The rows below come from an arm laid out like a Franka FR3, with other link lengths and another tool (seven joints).
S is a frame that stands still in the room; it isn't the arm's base.
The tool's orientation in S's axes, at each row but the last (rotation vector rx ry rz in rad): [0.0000, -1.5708, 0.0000]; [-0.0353, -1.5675, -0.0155]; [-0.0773, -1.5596, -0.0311]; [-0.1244, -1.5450, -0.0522]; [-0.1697, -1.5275, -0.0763]
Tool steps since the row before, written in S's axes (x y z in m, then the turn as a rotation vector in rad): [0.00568, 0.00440, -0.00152, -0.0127, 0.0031, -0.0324]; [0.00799, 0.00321, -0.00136, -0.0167, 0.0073, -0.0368]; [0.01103, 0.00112, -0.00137, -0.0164, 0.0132, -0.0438]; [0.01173, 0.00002, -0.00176, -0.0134, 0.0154, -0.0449]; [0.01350, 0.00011, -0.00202, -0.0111, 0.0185, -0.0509]
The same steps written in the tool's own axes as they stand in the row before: [-0.00152, 0.00440, -0.00568, -0.0324, 0.0031, 0.0127]; [-0.00129, 0.00348, -0.00789, -0.0368, 0.0072, 0.0168]; [-0.00121, 0.00192, -0.01094, -0.0436, 0.0133, 0.0169]; [-0.00145, 0.00142, -0.01169, -0.0445, 0.0159, 0.0141]; [-0.00142, 0.00233, -0.01337, -0.0502, 0.0197, 0.0121]
